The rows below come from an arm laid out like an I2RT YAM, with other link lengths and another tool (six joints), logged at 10 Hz.
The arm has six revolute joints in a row. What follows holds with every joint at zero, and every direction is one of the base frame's. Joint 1 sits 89.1 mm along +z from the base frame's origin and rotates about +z. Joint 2 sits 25.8 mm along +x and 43.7 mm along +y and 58.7 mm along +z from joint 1 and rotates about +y. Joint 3 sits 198.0 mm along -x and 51.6 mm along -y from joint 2 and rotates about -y. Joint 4 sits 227.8 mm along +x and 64.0 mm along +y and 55.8 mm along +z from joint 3 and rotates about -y. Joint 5 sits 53.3 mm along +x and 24.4 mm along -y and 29.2 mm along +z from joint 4 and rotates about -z. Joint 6 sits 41.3 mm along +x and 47.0 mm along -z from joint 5 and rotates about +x. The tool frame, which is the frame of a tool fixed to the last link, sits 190.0 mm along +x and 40.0 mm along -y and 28.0 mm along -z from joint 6; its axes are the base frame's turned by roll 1.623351, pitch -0.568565 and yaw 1.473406 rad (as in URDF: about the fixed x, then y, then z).
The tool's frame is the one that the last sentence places.
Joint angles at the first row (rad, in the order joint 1, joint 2, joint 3, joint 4, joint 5, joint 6):
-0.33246, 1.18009, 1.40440, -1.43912, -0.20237, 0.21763
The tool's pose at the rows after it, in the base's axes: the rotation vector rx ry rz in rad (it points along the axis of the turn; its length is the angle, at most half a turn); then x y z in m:
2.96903 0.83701 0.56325 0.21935 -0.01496 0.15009
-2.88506 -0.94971 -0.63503 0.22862 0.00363 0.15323
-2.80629 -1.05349 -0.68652 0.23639 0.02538 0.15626
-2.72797 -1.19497 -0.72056 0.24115 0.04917 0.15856
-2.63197 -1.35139 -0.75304 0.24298 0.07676 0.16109
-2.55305 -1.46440 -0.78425 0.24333 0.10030 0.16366
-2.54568 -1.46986 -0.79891 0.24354 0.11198 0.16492
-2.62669 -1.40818 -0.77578 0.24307 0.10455 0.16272
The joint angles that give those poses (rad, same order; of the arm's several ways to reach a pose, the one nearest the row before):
-0.33131, 1.18008, 1.40401, -1.43454, -0.25921, 0.16231
-0.30730, 1.18012, 1.40404, -1.42157, -0.33209, 0.11614
-0.23861, 1.18009, 1.40401, -1.39524, -0.36679, 0.11425
-0.13679, 1.18009, 1.40400, -1.36434, -0.37138, 0.11461
-0.01886, 1.18011, 1.40404, -1.33077, -0.37021, 0.11466
0.08296, 1.18010, 1.40401, -1.29567, -0.36183, 0.12721
0.14515, 1.18011, 1.40406, -1.26709, -0.33589, 0.18178
0.16650, 1.18010, 1.40441, -1.26403, -0.27067, 0.24852

